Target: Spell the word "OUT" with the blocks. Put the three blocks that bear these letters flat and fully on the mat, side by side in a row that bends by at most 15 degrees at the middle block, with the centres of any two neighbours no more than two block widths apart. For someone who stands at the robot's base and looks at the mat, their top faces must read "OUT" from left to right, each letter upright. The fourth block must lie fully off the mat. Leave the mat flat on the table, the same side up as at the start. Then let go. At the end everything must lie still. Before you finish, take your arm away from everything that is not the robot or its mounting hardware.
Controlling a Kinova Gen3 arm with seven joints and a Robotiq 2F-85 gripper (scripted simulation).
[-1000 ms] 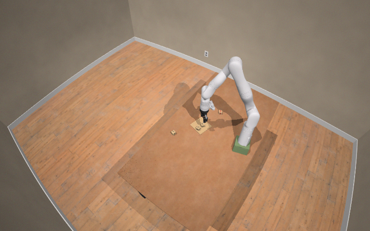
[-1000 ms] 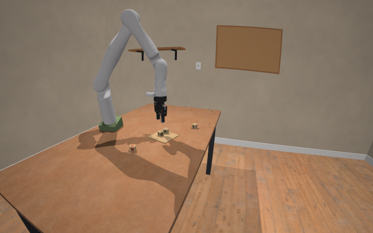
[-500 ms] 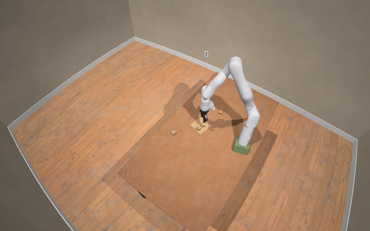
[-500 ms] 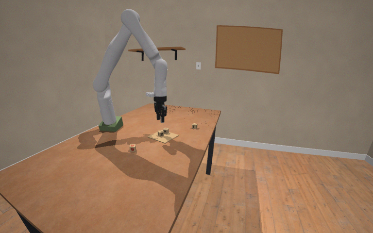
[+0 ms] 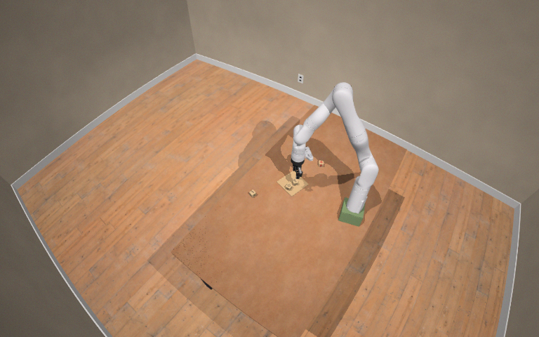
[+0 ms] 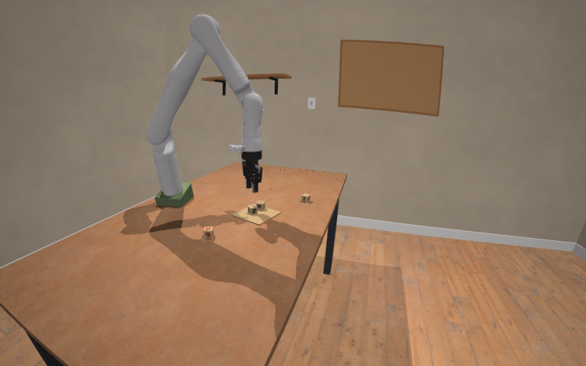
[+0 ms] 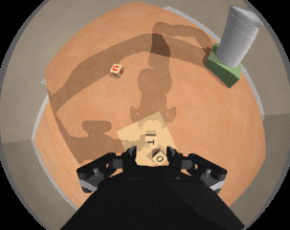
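The tan mat lies 2 cm ahead of my hand and 11 cm below it. Also, from my hand: letter block 1 cm ahead, 5 cm to the left, 9 cm below.
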